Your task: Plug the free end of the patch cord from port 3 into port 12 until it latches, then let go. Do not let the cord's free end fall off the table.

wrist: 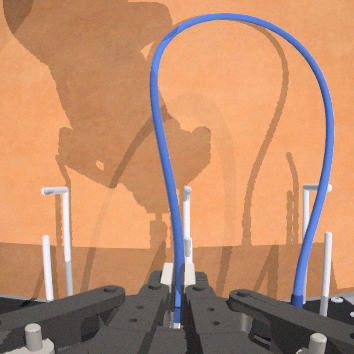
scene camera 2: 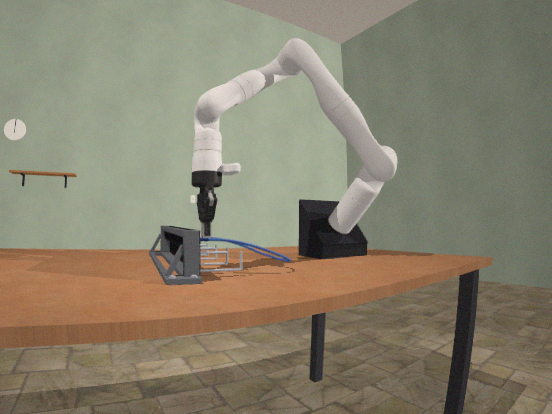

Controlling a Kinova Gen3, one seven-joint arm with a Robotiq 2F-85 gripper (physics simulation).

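Seen in the pictures: gripper, between the fingertips: (wrist: 178,278); arm's base, origin of its link: (scene camera 2: 339,224).
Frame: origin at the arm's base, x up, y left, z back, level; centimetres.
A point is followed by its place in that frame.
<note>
The blue patch cord (scene camera 2: 250,244) {x -4.4, y 16.3, z -47.6 cm} (wrist: 154,82) {x -6.3, y 5.7, z -40.6 cm} makes a wide loop over the table behind the patch panel (scene camera 2: 192,255) {x -6.0, y 18.6, z -62.3 cm} (wrist: 15,310). My gripper (scene camera 2: 206,231) {x -3.6, y 4.9, z -53.2 cm} (wrist: 178,278) {x -3.6, y 4.9, z -53.2 cm} points down close to the panel's upper edge, on the cord side, and is shut on the cord's free end. The cord runs up between the pale fingertips in the wrist view, with a small clear tip showing below them. The cord's other end goes down to a dark blue boot (wrist: 297,301) {x -3.1, y 11.7, z -56.1 cm} at the panel on the right. The ports and their numbers are hidden, so I cannot tell whether the plug is in a port.
Pale wire cable guides (scene camera 2: 242,260) {x -7.8, y 16.6, z -50.1 cm} (wrist: 66,225) {x -9.6, y -3.7, z -49.4 cm} stick out from the panel on the cord side, left, middle and right in the wrist view. The black robot base (scene camera 2: 345,250) {x -9.0, y 5.3, z -2.8 cm} stands farther right on the wooden table (scene camera 2: 100,300) {x -11.3, y 27.9, z -81.1 cm}.
</note>
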